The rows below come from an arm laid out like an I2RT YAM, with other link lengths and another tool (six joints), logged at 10 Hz.
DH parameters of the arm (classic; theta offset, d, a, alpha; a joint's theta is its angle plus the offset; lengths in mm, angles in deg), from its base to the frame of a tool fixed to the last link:
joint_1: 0 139.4 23 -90
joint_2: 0 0 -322.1 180
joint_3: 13.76 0 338 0
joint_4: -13.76 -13.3 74 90
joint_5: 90 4.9 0 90
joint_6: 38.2 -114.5 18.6 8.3
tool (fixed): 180 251.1 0 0
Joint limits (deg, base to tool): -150..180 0..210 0..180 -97..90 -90..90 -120..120
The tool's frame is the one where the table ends.
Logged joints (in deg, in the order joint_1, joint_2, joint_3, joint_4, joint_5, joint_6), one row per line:
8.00, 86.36, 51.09, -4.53, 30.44, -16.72
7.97, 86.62, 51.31, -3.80, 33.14, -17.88
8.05, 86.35, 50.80, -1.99, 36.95, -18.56
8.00, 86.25, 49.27, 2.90, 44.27, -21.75
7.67, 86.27, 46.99, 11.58, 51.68, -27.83
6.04, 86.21, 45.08, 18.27, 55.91, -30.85
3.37, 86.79, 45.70, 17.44, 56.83, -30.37
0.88, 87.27, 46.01, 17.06, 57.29, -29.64
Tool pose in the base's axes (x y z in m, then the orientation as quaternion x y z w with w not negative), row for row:
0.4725, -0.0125, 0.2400, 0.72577, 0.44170, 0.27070, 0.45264
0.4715, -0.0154, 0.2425, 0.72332, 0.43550, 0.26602, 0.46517
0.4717, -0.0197, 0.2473, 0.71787, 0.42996, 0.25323, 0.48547
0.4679, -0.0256, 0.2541, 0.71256, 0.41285, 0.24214, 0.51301
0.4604, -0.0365, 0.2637, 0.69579, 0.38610, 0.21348, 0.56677
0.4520, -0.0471, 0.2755, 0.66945, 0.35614, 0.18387, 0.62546
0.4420, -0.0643, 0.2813, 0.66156, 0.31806, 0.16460, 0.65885
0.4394, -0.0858, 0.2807, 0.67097, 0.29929, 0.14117, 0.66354
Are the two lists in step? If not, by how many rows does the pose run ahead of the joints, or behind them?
The pose runs 1 row behind the joints: the pose in row i belongs to the joints in row i - 1.
